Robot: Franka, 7 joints.
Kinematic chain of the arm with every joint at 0, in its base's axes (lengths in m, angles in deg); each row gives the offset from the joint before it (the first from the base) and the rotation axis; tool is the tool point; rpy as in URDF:
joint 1: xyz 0 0 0.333 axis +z
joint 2: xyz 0 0 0 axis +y
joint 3: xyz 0 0 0.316 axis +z
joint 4: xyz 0.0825 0 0 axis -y
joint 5: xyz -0.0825 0 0.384 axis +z
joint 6: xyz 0 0 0 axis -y
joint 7: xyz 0.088 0 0 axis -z
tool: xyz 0 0 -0.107 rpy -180 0 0
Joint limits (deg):
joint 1: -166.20..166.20
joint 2: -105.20..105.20
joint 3: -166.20..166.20
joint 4: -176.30..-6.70
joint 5: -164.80..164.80
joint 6: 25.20..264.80
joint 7: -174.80..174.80
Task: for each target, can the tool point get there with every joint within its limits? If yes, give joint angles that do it. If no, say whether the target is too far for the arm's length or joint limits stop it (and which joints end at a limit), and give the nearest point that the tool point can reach.
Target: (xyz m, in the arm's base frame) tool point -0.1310 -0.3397 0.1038
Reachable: yes | joints -110.75 39.25 2.03 -157.86 7.20 234.93 121.25
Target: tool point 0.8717 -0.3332 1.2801
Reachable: no: too far | nearest point 0.5624 -0.2150 0.9441 | short by 0.472 m
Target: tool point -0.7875 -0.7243 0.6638
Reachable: no: too far | nearest point -0.6033 -0.5548 0.5864 | short by 0.262 m
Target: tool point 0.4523 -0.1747 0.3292
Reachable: yes | joints -77.66 38.12 64.83 -104.77 -8.55 57.59 -67.71
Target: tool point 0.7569 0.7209 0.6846
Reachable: no: too far | nearest point 0.5888 0.5608 0.6065 | short by 0.245 m
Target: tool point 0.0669 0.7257 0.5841
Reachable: yes | joints -61.58 -61.09 82.94 -53.71 92.46 78.36 63.73
